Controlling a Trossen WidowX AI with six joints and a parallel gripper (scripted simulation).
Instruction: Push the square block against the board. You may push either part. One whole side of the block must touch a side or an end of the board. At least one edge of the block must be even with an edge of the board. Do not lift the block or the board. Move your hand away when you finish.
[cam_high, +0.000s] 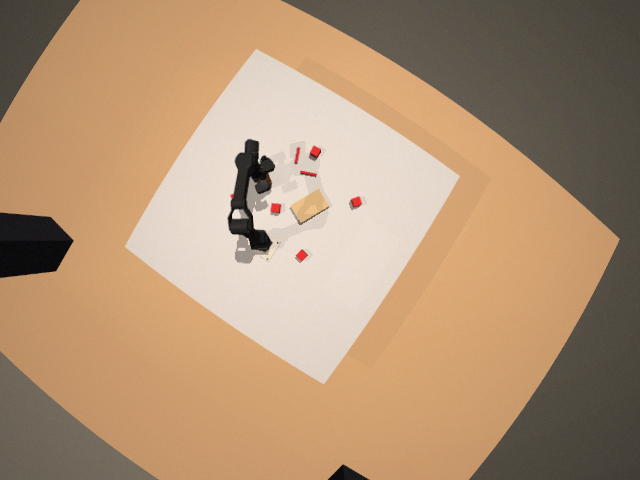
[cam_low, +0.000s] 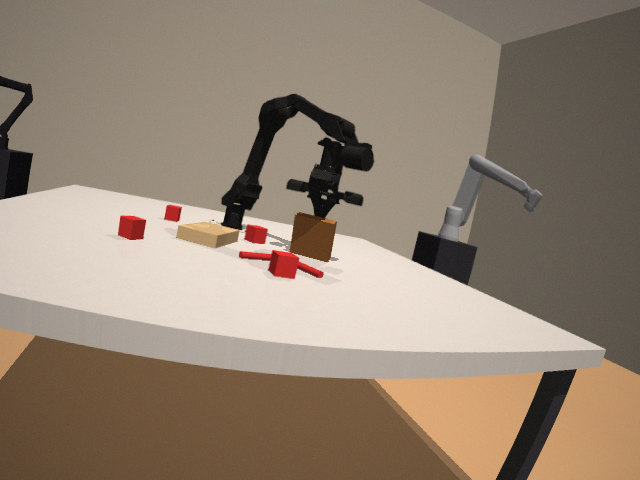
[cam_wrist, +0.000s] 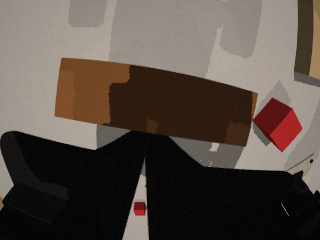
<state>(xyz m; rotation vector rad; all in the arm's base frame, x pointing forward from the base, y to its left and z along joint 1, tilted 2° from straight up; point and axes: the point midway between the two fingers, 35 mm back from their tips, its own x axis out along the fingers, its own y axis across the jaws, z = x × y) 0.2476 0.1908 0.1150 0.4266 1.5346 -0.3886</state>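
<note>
My gripper tip is 30 mm above the brown square block, 10 mm to the left of it and 10 mm short of it. Also, from my gripper tip: tiny red piece: 160 mm behind, 80 mm to the left, 70 mm below; tan board: 260 mm to the right, 60 mm below, 30 mm ahead.
</note>
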